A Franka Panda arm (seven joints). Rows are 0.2 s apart.
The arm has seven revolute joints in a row. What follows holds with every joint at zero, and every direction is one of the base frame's. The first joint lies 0.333 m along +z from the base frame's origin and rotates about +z. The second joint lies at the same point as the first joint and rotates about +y. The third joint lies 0.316 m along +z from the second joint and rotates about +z. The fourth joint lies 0.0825 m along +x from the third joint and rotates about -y. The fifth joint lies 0.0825 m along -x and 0.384 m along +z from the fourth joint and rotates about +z. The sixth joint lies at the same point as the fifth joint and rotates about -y. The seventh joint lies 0.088 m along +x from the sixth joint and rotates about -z. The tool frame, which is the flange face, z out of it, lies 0.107 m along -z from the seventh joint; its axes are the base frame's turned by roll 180, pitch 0 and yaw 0 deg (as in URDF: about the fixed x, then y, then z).
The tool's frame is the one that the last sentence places.
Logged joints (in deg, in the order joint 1, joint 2, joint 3, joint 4, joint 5, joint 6, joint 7), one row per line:
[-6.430 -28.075 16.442 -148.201 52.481 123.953 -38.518]
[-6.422 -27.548 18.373 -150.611 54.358 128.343 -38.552]
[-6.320 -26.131 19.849 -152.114 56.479 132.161 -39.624]
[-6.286 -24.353 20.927 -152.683 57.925 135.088 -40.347]
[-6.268 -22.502 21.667 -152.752 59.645 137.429 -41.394]
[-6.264 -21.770 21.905 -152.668 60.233 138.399 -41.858]
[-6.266 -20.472 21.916 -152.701 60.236 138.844 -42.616]
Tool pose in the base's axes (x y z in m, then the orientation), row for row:
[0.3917 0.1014 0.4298 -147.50 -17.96 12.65]
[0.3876 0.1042 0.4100 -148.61 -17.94 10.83]
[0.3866 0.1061 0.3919 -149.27 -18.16 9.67]
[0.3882 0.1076 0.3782 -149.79 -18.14 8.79]
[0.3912 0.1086 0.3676 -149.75 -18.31 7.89]
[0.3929 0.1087 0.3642 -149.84 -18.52 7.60]
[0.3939 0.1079 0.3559 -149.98 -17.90 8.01]
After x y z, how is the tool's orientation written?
As angles about the fixed x, y, z axes (roll, pitch, yaw), in degrees.
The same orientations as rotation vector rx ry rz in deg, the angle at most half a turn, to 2 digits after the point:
[-143.24 -22.59 -18.10]
[-144.81 -20.24 -19.08]
[-145.69 -18.79 -19.97]
[-146.42 -17.62 -20.40]
[-146.55 -16.54 -20.95]
[-146.65 -16.23 -21.35]
[-146.85 -16.53 -20.43]

